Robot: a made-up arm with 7 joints.
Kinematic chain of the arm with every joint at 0, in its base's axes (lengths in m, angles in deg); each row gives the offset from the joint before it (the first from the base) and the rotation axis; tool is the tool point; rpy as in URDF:
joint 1: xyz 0 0 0.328 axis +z
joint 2: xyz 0 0 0 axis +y
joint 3: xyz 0 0 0.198 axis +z
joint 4: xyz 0.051 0 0 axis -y
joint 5: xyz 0.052 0 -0.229 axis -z
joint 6: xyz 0 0 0 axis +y
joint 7: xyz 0.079 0 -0.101 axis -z
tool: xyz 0 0 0 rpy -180 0 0
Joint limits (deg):
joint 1: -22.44..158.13
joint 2: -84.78..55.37
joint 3: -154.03..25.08
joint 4: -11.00..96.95
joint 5: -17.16..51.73
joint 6: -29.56..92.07
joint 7: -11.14..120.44
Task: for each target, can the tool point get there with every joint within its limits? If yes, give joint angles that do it. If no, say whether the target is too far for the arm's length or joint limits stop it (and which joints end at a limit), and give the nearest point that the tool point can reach.
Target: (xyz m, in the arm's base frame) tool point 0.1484 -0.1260 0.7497
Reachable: yes | joints 12.81 -43.00 -22.83 73.07 -0.81 -0.76 80.08
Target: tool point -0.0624 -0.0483 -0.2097
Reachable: no: joint limits stop it (at a limit: joint 2, joint 3, joint 5) | nearest point -0.1122 -0.0869 -0.0232 | short by 0.197 m
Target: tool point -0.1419 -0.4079 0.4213
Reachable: yes | joints 13.37 -33.92 -109.39 63.79 6.43 -18.23 76.19
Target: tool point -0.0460 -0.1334 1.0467
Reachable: no: too far | nearest point -0.0325 -0.0941 0.8350 | short by 0.216 m
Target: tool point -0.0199 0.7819 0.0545
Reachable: no: too far | nearest point -0.0126 0.4964 0.2027 | short by 0.322 m
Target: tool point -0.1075 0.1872 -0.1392
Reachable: no: joint limits stop it (at a limit: joint 2) | nearest point -0.1036 0.1804 0.0359 | short by 0.175 m
